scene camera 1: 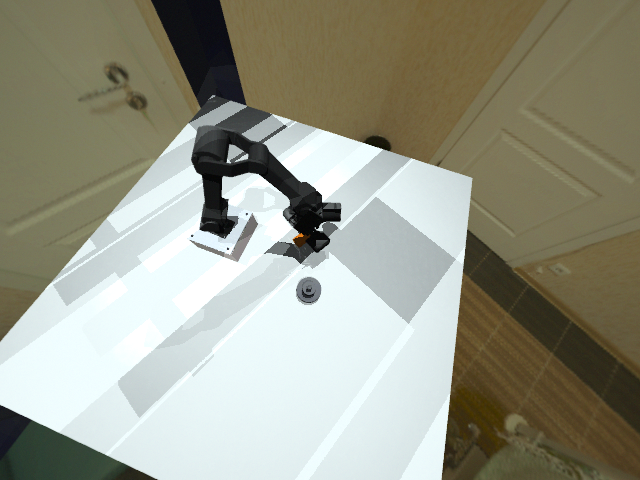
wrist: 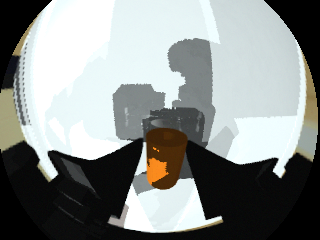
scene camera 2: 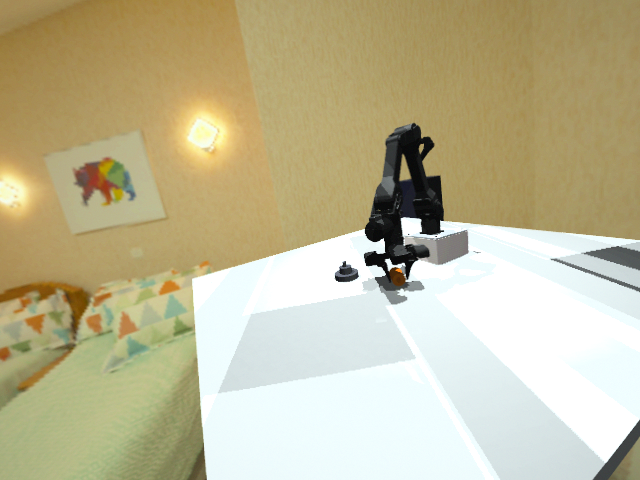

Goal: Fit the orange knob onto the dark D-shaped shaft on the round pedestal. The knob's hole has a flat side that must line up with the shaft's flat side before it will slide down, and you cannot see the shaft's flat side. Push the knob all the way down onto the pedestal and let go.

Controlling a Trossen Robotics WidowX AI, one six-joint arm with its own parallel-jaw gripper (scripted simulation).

Scene:
my gripper: scene camera 1 305, 236; wrist; scene camera 2
same spot on my gripper: (wrist: 86, 189) = (scene camera 2: 409, 259)

